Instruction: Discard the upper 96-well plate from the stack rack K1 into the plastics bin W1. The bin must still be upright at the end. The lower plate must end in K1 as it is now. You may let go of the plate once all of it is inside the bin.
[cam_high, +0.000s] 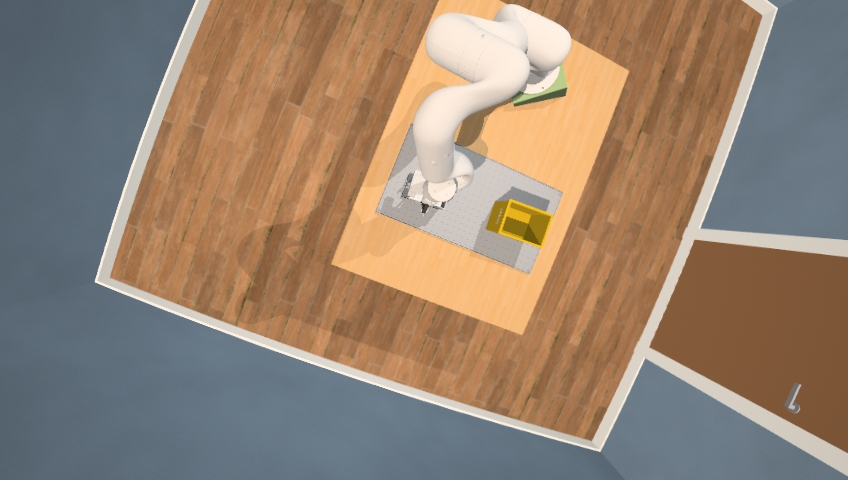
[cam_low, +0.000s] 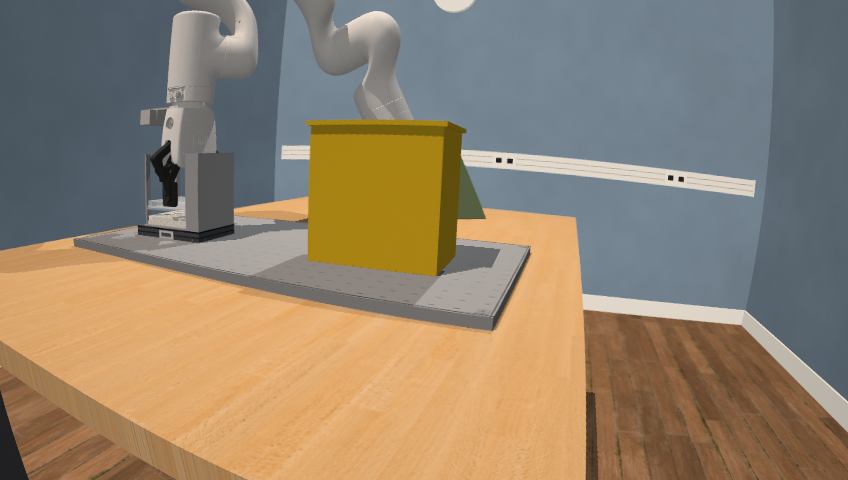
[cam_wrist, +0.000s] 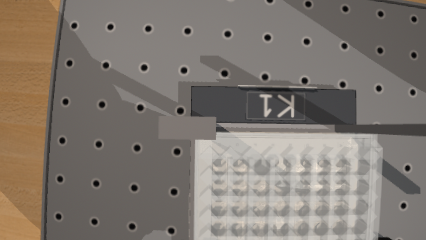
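My gripper is now 70 mm to the right of the grey wall and 20 mm below it. From my hand the other things lie so: clear 96-well plate (10 mm below); yellow plastics bin W1 (360 mm to the left, 20 mm ahead, 20 mm above).
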